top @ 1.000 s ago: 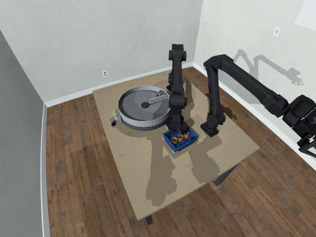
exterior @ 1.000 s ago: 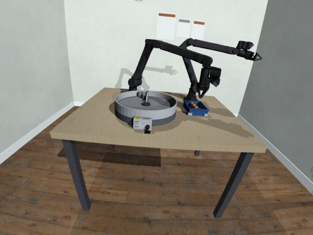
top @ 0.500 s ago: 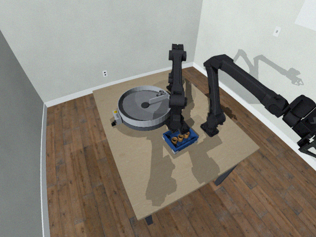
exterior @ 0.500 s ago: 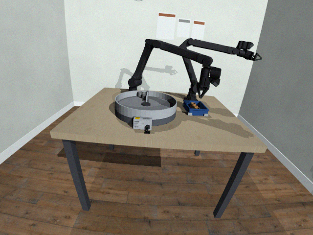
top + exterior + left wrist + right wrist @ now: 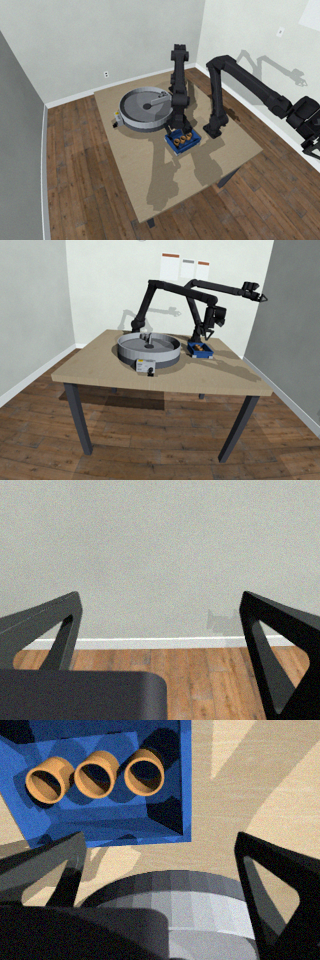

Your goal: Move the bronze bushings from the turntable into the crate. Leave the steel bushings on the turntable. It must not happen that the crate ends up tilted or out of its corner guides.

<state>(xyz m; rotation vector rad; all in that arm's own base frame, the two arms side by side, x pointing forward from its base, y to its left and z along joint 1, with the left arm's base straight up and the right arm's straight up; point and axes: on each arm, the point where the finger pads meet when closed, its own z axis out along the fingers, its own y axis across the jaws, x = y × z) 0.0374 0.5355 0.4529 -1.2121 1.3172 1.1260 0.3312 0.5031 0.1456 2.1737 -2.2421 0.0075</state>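
The blue crate is 12 cm below my right hand and 7 cm behind it.
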